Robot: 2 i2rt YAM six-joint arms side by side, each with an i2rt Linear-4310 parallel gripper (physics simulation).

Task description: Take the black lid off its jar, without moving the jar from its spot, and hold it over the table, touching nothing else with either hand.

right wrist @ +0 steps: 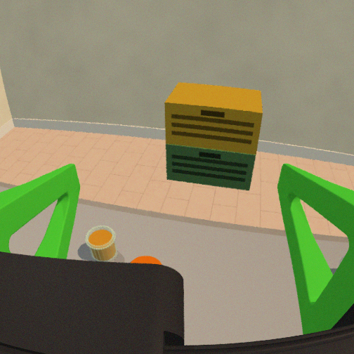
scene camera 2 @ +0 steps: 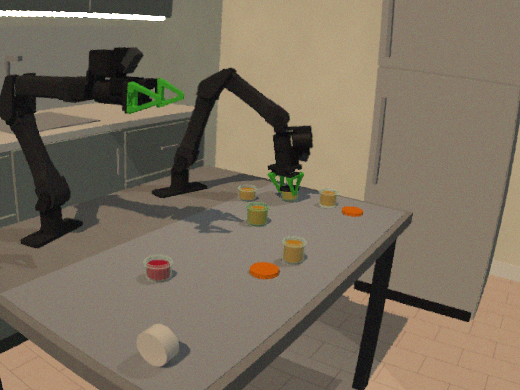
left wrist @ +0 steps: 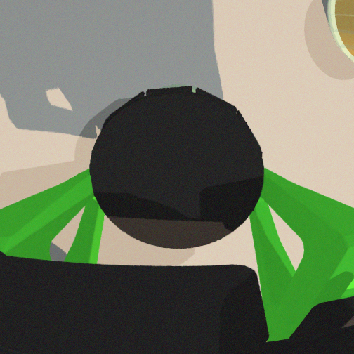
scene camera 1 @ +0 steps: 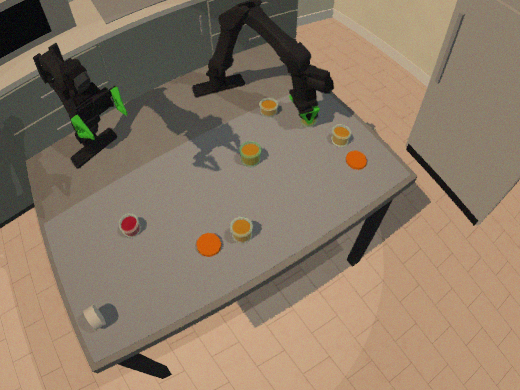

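Seen in the pictures: left gripper, fingertip midpoint: (scene camera 2: 287, 193) (scene camera 1: 306, 117); right gripper, fingertip midpoint: (scene camera 2: 173, 97) (scene camera 1: 110, 125); left arm's base, origin of the base link: (scene camera 2: 179, 190) (scene camera 1: 218, 86); right arm's base, origin of the base link: (scene camera 2: 52, 233) (scene camera 1: 93, 148).
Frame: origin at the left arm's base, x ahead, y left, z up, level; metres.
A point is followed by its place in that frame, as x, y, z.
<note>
The black lid (left wrist: 177, 145) (scene camera 2: 289, 188) @[0.316, 0.223, 0.053] sits on its jar (scene camera 2: 289, 197) @[0.321, 0.221, 0.023], which stands upright on the table at the back right in both scene views. In the left wrist view the lid hides nearly all of the jar. My left gripper (scene camera 1: 309, 119) @[0.301, 0.233, 0.029] (scene camera 2: 288, 192) @[0.301, 0.233, 0.029] (left wrist: 176, 175) points down over the jar and is shut on the lid, with one green finger against each side of its rim. My right gripper (scene camera 1: 109, 126) @[0.477, -0.351, 0.398] (scene camera 2: 171, 99) @[0.477, -0.351, 0.398] (right wrist: 178, 174) is open and empty, raised above the table's back left part, away from the jars.
Open orange-filled jars (scene camera 1: 269, 106) @[0.217, 0.131, 0.036] (scene camera 1: 341, 135) @[0.425, 0.306, 0.046] stand on either side of the lidded jar. A green-rimmed jar (scene camera 1: 250, 153) @[0.406, 0.000, 0.048], another orange-filled jar (scene camera 1: 241, 229) @[0.644, -0.103, 0.050], a red-filled jar (scene camera 1: 130, 225) @[0.521, -0.412, 0.034], two orange lids (scene camera 1: 356, 160) @[0.513, 0.324, 0.012] (scene camera 1: 208, 244) @[0.640, -0.200, 0.012] and a white cylinder (scene camera 1: 94, 317) @[0.787, -0.573, 0.064] are farther off on the table.
</note>
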